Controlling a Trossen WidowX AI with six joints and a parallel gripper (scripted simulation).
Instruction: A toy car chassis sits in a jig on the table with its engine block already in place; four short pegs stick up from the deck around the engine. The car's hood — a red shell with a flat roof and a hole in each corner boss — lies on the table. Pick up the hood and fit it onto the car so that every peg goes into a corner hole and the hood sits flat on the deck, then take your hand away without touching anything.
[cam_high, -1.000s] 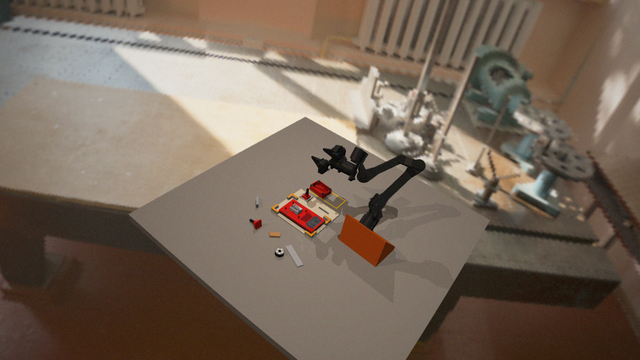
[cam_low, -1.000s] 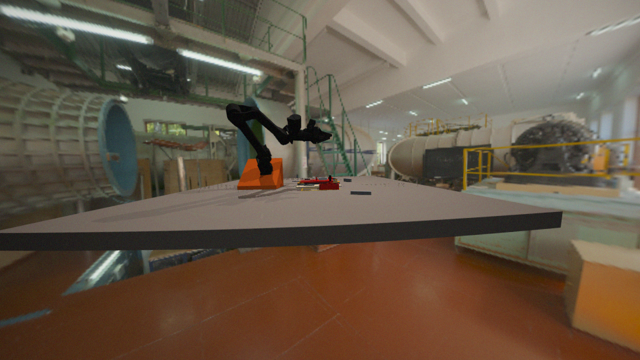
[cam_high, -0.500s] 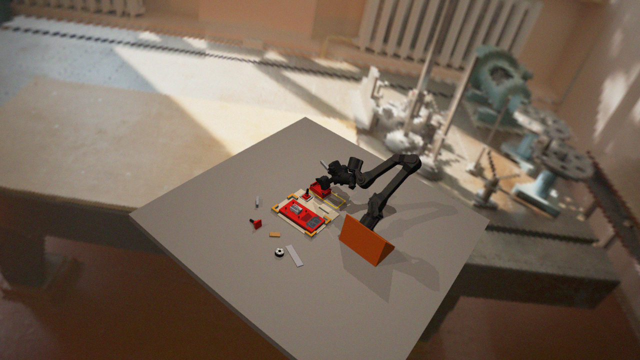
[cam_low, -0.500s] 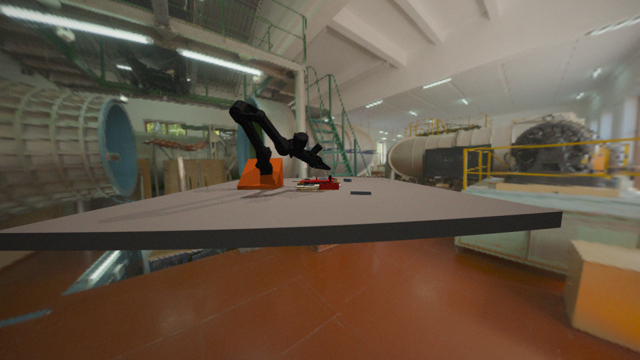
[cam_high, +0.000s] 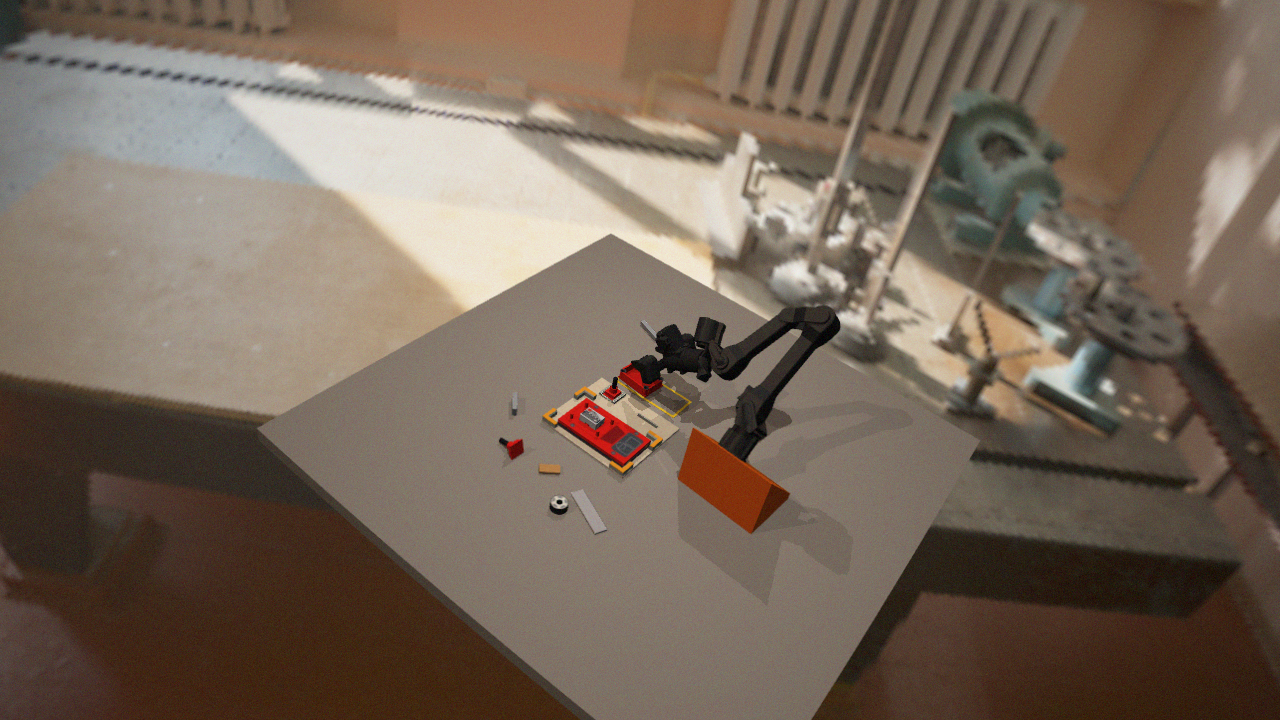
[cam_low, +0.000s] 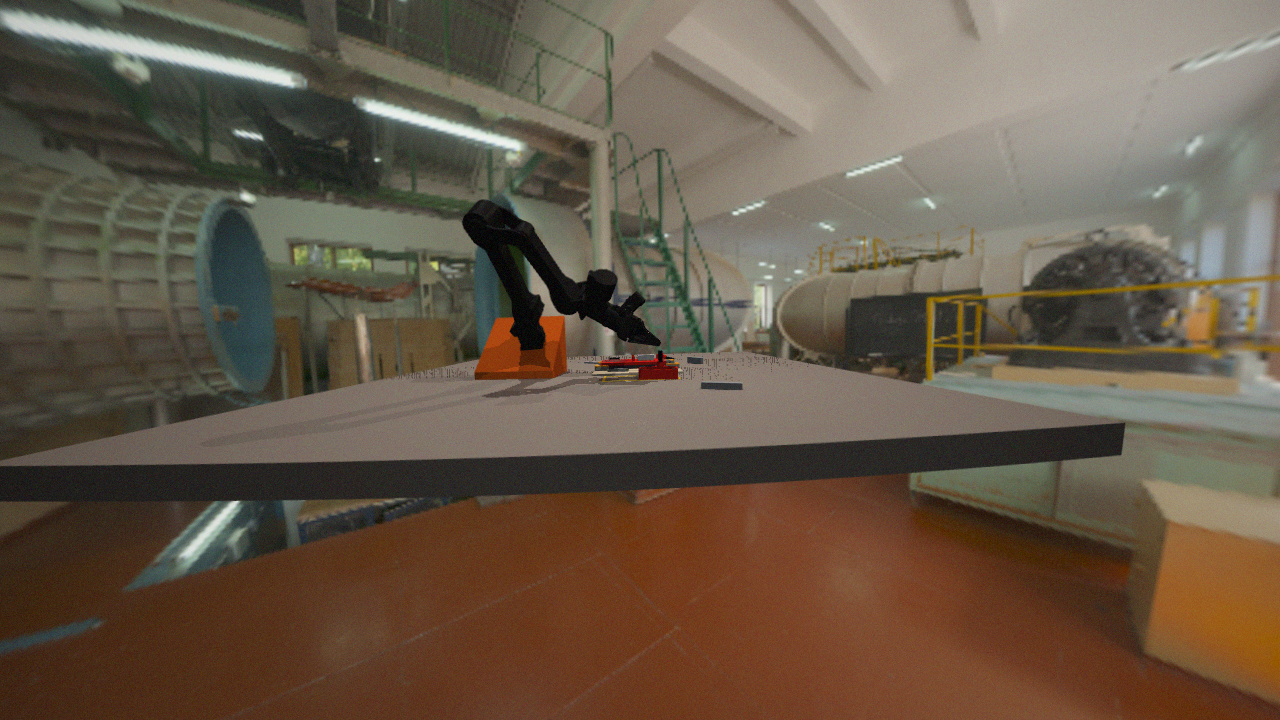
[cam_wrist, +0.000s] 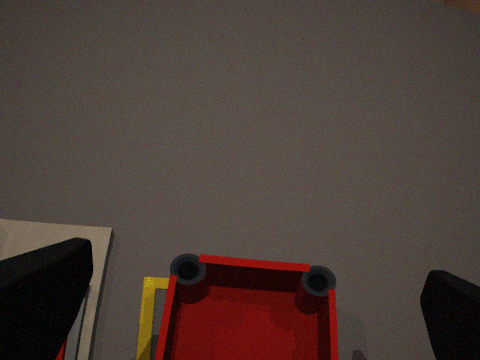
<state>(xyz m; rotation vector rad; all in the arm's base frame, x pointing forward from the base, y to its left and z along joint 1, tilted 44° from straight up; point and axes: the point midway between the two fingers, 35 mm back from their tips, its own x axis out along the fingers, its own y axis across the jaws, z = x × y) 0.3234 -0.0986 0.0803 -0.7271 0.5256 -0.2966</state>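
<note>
My gripper tip is 8 cm above the red hood and 1 cm past it. Round my gripper tip: jig 19 cm to the left, 7 cm below, 5 cm behind; grey engine block 23 cm to the left, 6 cm below, 3 cm behind.
</note>
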